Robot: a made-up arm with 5 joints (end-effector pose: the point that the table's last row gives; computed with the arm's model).
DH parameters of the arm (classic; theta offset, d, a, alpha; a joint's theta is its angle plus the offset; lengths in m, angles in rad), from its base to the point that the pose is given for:
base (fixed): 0.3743 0 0.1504 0
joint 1: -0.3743 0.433 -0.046 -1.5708
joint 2: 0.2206 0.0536 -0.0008 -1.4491
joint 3: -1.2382 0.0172 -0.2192 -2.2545
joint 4: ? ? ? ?
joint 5: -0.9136 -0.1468 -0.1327 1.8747
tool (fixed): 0.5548 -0.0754 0 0
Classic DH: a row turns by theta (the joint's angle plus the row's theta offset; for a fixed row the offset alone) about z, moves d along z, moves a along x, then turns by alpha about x.
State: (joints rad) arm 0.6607 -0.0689 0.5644 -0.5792 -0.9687
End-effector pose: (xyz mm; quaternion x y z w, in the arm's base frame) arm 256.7 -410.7 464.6 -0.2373 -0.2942 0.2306 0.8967
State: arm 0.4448 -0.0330 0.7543 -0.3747 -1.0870
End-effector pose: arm 102.5 -432.5 450.4 -0.2634 -0.3253 0.0901 0.9037
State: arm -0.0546 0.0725 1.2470 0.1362 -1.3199
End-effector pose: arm -216.9 -271.2 464.3 -0.4139 -0.3717 -0.2372 0.7964
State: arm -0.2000 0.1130 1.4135 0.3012 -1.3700
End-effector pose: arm -272.3 -178.4 484.4 -0.4786 -0.3667 -0.3174 0.7319
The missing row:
joint 4: -1.4366 0.3701 0.0821 -1.6613
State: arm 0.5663 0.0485 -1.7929 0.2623 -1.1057
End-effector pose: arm 136.7 527.7 376.8 0.6843 -0.1484 0.7040 0.1183
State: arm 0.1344 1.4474 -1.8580 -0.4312 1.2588
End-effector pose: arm 339.3 300.6 76.1 0.2793 0.7846 0.5530 0.0235
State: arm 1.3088 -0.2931 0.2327 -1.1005 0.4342
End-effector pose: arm 390.7 -126.0 620.9 -0.1425 0.1605 0.2751 0.9371
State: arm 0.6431 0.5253 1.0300 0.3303 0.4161
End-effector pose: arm 122.6 -279.5 670.3 0.1761 0.3279 -0.0382 0.9274
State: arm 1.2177 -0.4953 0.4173 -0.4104 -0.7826
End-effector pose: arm 506.6 -192.3 405.3 0.1022 -0.4423 0.4516 0.7681
